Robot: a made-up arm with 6 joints. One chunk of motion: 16 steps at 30 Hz.
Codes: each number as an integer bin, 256 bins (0 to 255) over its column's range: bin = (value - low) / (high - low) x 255, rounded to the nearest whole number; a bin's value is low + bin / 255 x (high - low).
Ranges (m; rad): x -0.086..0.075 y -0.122..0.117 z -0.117..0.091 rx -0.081..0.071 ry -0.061..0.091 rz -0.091..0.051
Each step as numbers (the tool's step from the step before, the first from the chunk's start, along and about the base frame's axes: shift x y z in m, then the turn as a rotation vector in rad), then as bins.
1 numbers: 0.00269 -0.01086 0.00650 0.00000 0.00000 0.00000
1 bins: 140 119 151 136 102 163
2 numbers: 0.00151 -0.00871 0.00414 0.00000 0.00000 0.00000
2 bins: 139 121 149 136 102 163
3 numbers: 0.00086 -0.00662 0.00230 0.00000 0.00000 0.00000
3 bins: 138 123 146 136 102 163
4 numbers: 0.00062 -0.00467 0.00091 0.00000 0.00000 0.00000
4 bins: 137 125 145 136 102 163
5 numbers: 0.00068 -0.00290 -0.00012 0.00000 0.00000 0.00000
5 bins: 137 127 143 136 102 163
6 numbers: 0.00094 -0.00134 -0.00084 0.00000 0.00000 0.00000
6 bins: 138 129 142 136 102 163
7 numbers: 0.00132 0.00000 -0.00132 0.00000 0.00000 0.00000
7 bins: 138 130 142 136 102 163
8 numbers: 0.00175 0.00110 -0.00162 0.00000 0.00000 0.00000
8 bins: 139 131 141 136 102 163
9 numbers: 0.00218 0.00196 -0.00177 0.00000 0.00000 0.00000
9 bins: 140 132 141 136 102 163
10 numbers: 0.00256 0.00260 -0.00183 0.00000 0.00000 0.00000
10 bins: 140 133 141 136 102 163
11 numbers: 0.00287 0.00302 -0.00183 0.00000 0.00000 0.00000
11 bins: 141 133 141 136 102 163
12 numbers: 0.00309 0.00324 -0.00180 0.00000 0.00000 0.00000
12 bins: 141 134 141 136 102 163
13 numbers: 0.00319 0.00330 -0.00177 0.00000 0.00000 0.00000
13 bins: 141 134 141 136 102 163
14 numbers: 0.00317 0.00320 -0.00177 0.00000 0.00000 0.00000
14 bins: 141 134 141 136 102 163
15 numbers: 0.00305 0.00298 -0.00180 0.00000 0.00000 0.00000
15 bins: 141 133 141 136 102 163
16 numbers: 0.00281 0.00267 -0.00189 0.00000 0.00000 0.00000
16 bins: 141 133 141 136 102 163
